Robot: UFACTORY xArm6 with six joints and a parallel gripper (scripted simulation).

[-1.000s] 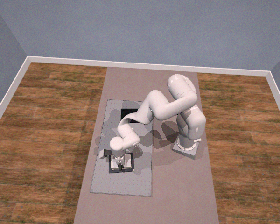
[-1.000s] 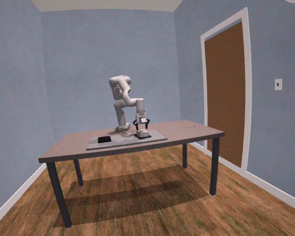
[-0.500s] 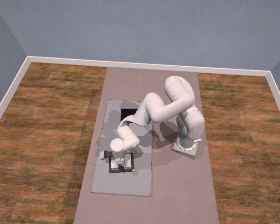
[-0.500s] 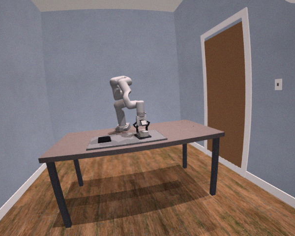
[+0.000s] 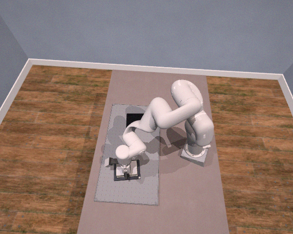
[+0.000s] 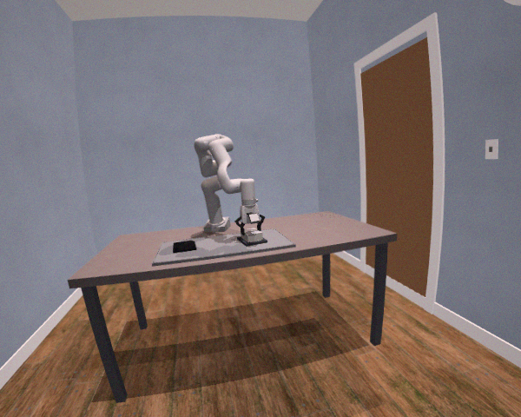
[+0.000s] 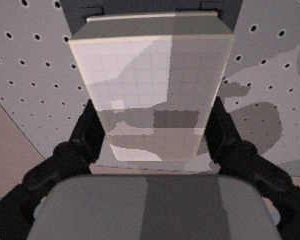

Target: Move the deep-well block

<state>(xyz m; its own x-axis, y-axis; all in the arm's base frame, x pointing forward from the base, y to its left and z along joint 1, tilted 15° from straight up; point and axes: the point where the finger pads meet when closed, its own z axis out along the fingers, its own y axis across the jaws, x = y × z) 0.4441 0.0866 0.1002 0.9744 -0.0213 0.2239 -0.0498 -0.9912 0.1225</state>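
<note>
My hand is 20 mm above the white deep-well block. The rest, counted from my hand: black plate nest N2: 350 mm to the right, 110 mm behind, 40 mm below; then dark plate nest N1: 40 mm below.
</note>
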